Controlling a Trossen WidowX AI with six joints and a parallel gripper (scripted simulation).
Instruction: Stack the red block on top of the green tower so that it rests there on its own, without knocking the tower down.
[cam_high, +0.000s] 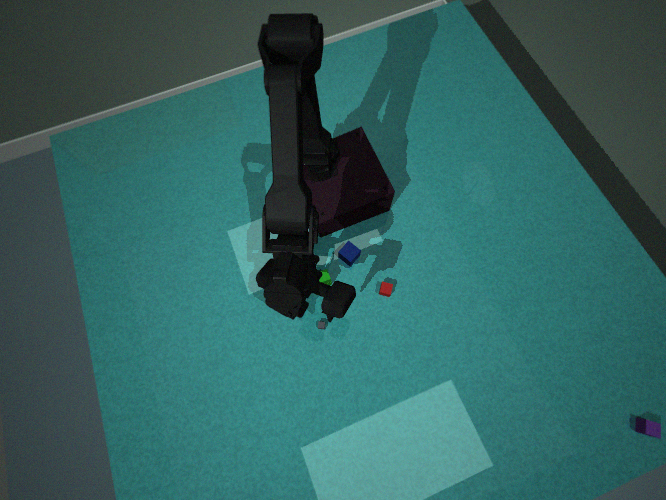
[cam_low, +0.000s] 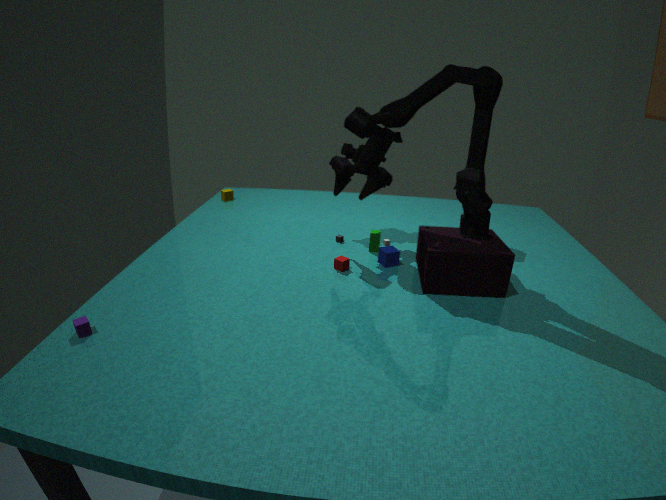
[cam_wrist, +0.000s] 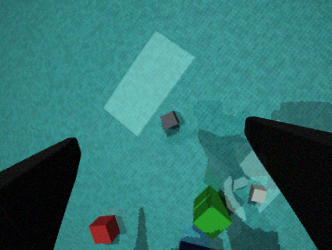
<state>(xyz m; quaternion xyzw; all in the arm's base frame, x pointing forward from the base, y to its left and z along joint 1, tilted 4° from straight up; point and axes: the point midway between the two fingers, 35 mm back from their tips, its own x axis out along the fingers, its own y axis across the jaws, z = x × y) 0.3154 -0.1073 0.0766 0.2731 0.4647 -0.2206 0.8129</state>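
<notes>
My gripper tip is now 2 cm past the red block, 18 cm to the right of it and 11 cm above it. The rest, counted from my gripper tip: small white cube: 11 cm behind, 12 cm below; small grey cube: 2 cm ahead, 1 cm to the left, 12 cm below; blue block: 13 cm behind, 12 cm to the left, 11 cm below.
</notes>
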